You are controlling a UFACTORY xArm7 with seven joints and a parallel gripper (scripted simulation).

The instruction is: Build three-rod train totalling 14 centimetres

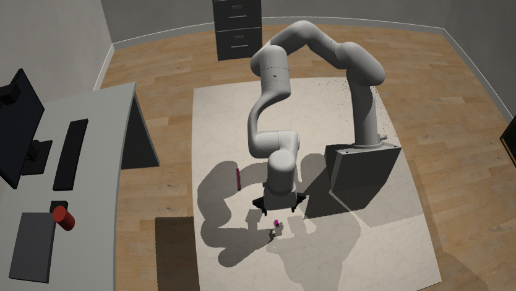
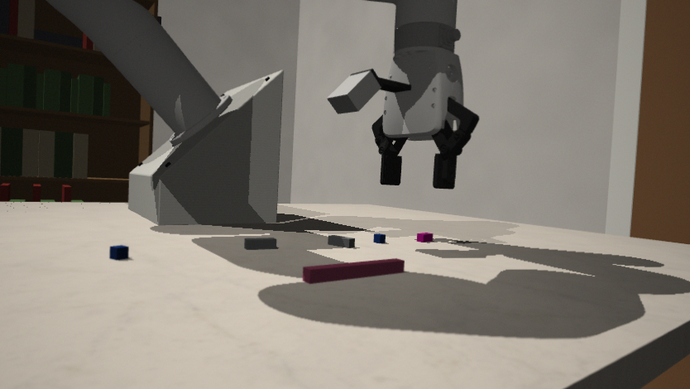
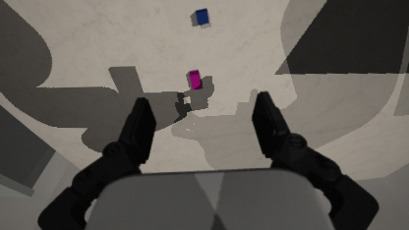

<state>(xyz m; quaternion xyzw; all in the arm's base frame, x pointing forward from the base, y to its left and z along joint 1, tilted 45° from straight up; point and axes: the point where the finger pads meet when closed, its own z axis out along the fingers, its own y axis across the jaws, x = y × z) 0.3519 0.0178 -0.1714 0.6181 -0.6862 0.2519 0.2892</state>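
Right now my hand is 1 cm short of the magenta rod, 1 cm to the right of it and 7 cm above it. Round my hand: pink rod (11 cm ahead, 19 cm to the right, 7 cm below); then grey rod (3 cm behind, 20 cm to the right, 7 cm below).
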